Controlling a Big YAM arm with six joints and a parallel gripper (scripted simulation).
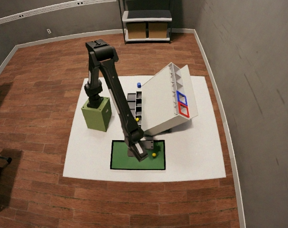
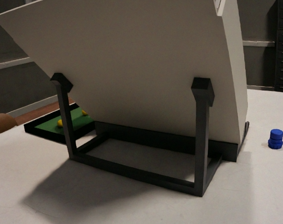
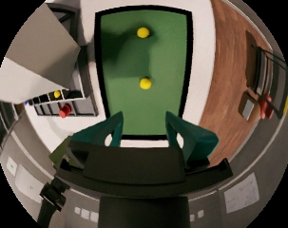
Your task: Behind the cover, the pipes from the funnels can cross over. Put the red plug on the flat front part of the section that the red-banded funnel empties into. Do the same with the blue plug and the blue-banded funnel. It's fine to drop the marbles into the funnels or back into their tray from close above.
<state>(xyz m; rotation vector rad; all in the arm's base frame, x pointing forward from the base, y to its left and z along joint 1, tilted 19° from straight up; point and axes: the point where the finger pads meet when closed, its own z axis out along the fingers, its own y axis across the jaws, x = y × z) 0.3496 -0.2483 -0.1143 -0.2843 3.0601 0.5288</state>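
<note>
Right now my hand is 140 mm above the green marble tray and 10 mm short of it. From my hand the other things lie so: dark support leg: 520 mm to the left, 150 mm ahead, 50 mm below; then white slanted cover: 350 mm to the left, 60 mm ahead, 60 mm above.
</note>
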